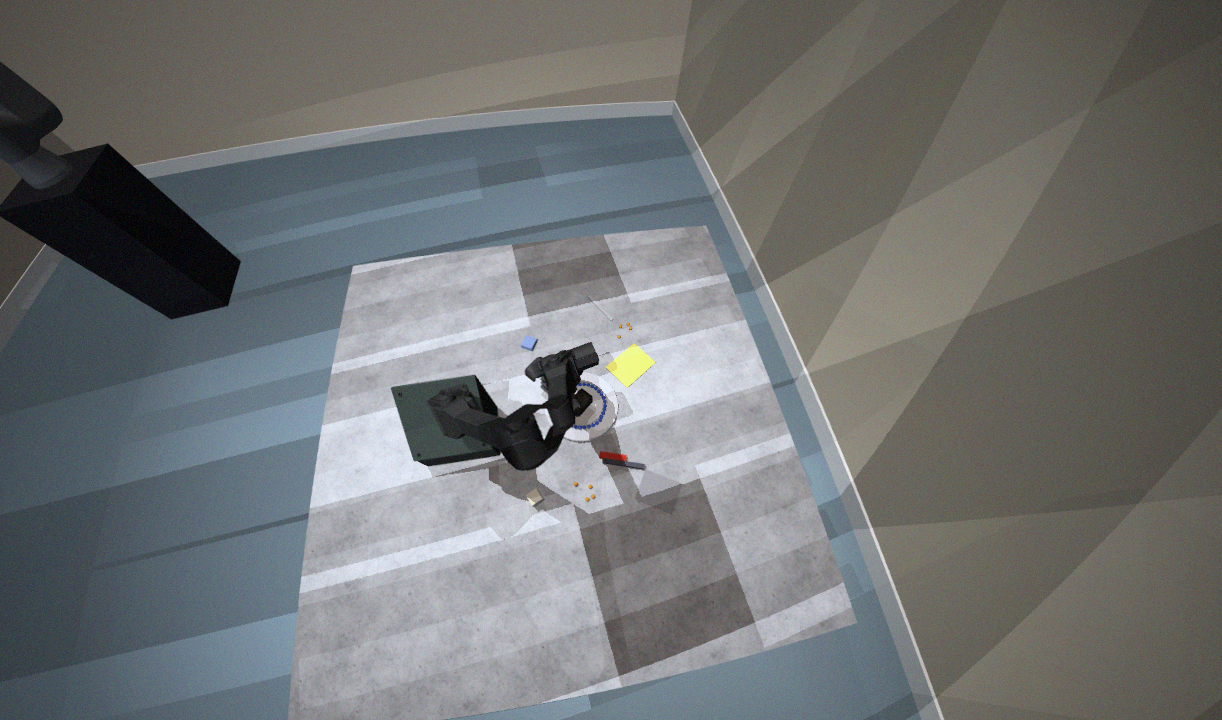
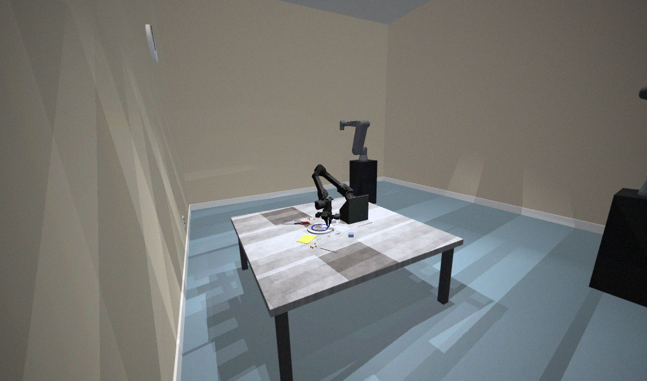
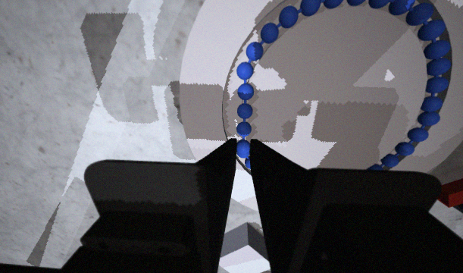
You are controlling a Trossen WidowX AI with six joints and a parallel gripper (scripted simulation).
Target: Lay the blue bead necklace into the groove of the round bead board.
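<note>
Now: the round white bead board 5 cm ahead of my gripper tip, 3 cm to the right of it and 1 cm below it. Round my gripper tip: blue block 6 cm behind, 20 cm to the left, 1 cm below; yellow sheet 22 cm ahead, 6 cm to the left, 2 cm below; grey tool 11 cm ahead, 20 cm to the right, 1 cm below.
</note>
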